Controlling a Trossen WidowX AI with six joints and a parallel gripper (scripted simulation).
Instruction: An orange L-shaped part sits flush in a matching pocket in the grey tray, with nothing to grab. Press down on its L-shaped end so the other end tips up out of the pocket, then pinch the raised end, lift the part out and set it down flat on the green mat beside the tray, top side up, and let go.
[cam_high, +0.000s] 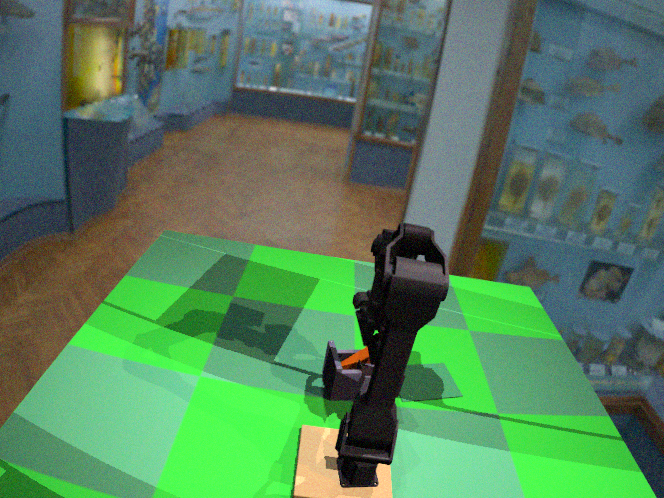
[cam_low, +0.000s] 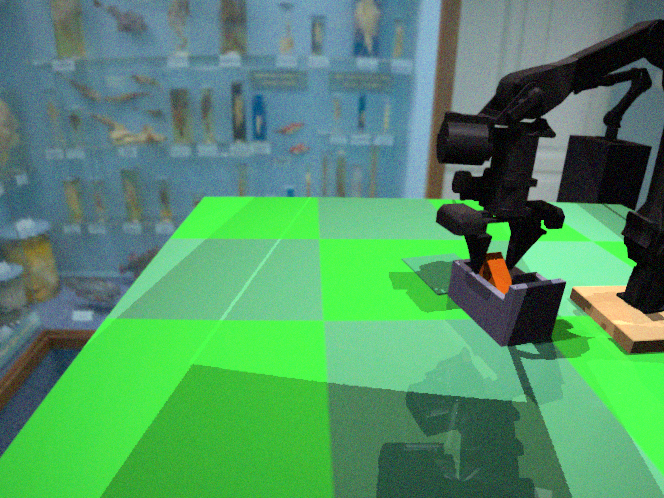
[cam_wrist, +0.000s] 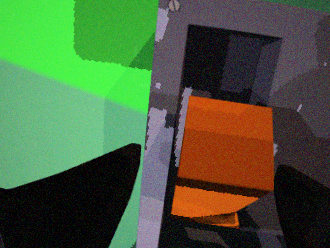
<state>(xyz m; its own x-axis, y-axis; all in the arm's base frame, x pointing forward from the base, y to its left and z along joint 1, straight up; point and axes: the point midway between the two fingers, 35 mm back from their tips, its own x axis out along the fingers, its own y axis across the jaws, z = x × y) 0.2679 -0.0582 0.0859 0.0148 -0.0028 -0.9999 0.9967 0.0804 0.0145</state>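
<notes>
My gripper tip is 30 mm to the right of the orange L-shaped part, 30 mm above it and 20 mm past it. The rest, counted from my gripper tip: green mat 150 mm to the right, 90 mm below, 10 mm behind.
</notes>
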